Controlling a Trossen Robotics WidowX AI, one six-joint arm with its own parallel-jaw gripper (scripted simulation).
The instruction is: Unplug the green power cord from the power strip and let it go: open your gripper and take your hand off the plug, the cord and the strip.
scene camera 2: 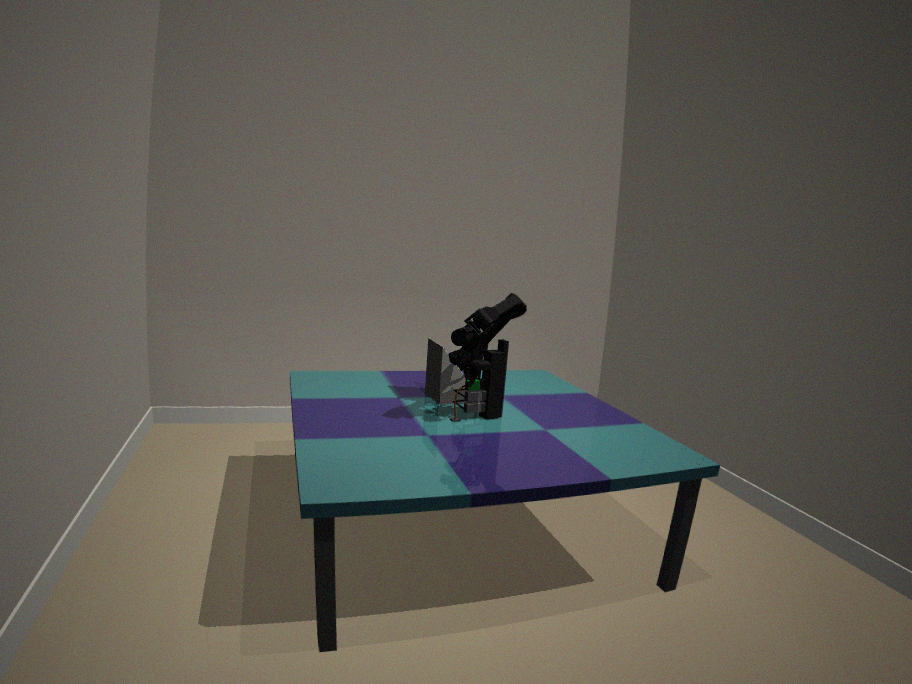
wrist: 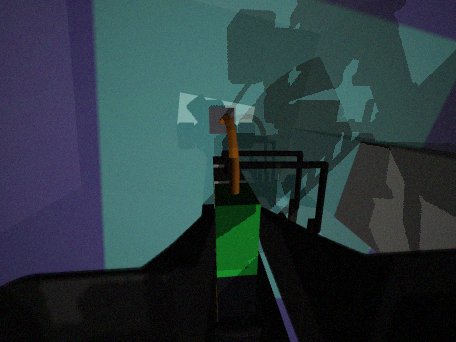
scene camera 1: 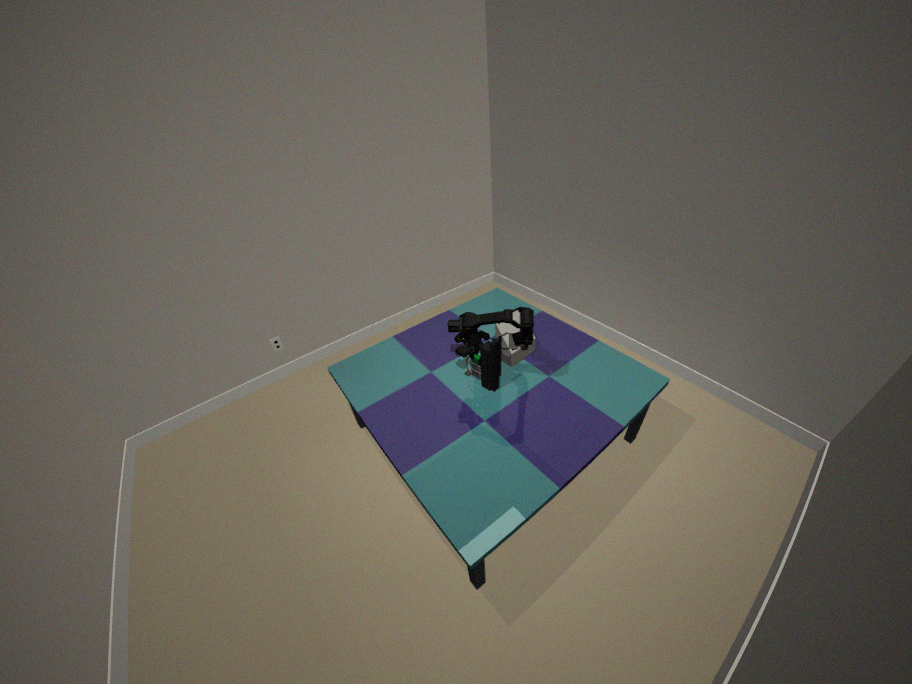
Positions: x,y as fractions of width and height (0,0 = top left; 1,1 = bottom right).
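Observation:
There is my gripper (wrist: 0.52,0.63), and I can see a green plug (wrist: 0.52,0.63) as well.

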